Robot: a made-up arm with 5 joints.
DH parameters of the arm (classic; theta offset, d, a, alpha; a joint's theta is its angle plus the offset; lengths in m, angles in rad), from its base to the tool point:
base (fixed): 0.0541 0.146 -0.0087 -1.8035
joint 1: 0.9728 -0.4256 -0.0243 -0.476
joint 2: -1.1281 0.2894 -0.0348 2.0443
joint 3: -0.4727 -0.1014 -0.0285 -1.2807
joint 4: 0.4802 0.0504 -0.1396 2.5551
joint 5: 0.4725 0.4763 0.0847 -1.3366
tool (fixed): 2.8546 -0.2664 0 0
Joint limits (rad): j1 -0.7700..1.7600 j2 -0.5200..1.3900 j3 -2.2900..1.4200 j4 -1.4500..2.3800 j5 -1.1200..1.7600
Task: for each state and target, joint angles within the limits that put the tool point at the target. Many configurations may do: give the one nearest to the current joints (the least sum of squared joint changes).
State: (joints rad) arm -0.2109 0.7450 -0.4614 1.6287 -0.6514
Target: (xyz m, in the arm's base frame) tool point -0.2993 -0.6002 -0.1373
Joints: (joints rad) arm -0.5794 0.2562 -0.7953 1.9391 -0.8097
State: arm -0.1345 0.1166 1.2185 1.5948 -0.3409
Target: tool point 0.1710 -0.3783 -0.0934
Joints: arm 0.3065 -0.0072 1.1545 1.5079 -0.5489
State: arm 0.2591 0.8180 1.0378 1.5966 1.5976
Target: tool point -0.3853 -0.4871 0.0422
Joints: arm 0.5250 1.2566 0.1863 1.1999 1.5048
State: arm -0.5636 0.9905 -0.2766 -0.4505 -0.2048
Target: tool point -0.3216 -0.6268 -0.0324
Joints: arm -0.5510 0.7651 0.0395 -0.4820 -0.5522
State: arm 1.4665 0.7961 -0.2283 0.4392 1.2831
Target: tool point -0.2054 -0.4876 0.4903
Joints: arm 1.4713 0.8770 -0.4083 0.7379 1.0694
